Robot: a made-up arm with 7 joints. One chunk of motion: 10 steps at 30 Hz.
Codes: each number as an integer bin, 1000 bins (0 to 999) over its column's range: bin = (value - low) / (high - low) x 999, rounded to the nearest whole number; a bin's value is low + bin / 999 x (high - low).
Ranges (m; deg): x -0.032..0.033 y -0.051..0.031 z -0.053..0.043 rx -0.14..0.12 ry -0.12..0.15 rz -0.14..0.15
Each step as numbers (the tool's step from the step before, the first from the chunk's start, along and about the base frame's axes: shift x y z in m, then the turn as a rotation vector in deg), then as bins.
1 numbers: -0.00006 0.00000 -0.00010 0.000 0.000 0.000
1 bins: 491 621 550 538 444 482
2 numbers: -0.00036 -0.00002 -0.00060 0.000 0.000 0.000
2 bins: 486 621 545 538 444 482
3 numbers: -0.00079 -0.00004 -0.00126 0.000 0.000 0.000
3 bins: 480 621 538 538 444 482
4 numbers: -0.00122 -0.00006 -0.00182 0.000 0.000 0.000
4 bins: 473 621 533 538 444 482
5 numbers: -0.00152 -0.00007 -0.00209 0.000 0.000 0.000
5 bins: 468 620 530 538 444 482
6 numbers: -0.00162 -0.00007 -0.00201 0.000 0.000 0.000
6 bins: 467 620 531 538 444 482
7 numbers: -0.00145 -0.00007 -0.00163 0.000 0.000 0.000
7 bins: 470 620 535 538 444 482
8 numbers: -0.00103 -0.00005 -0.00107 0.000 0.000 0.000
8 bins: 476 621 540 538 444 482
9 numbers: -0.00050 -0.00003 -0.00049 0.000 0.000 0.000
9 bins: 484 621 546 538 444 482
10 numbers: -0.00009 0.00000 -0.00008 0.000 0.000 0.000
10 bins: 490 621 551 538 444 482
